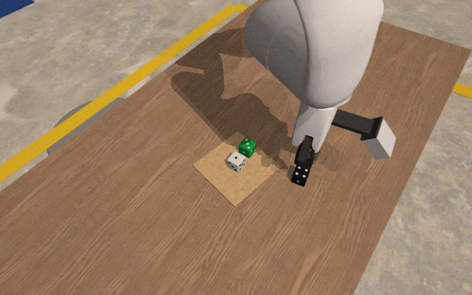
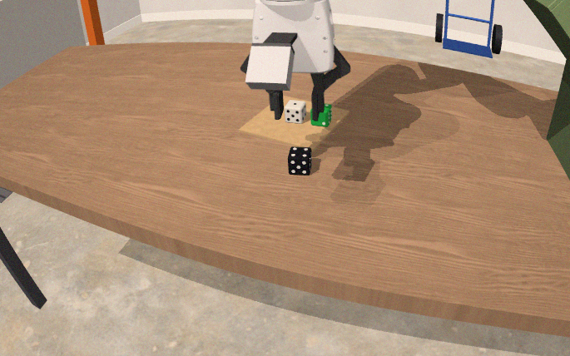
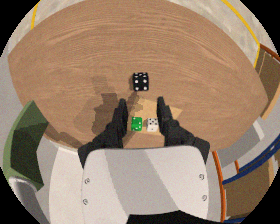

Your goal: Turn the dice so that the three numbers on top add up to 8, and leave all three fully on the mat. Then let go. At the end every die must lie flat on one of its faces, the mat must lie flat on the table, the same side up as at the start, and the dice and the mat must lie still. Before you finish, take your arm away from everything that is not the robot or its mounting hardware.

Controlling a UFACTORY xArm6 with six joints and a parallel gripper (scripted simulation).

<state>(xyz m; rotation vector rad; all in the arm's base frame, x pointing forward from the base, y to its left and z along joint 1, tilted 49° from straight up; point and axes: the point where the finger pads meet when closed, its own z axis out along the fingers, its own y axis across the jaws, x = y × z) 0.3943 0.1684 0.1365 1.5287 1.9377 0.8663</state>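
The black die lies 90 mm below my hand. From my hand the other things lie so: tan mat (120 mm to the right, 110 mm below, 70 mm ahead); white die (120 mm to the right, 90 mm below, 70 mm ahead); green die (130 mm to the right, 90 mm below, 30 mm ahead).
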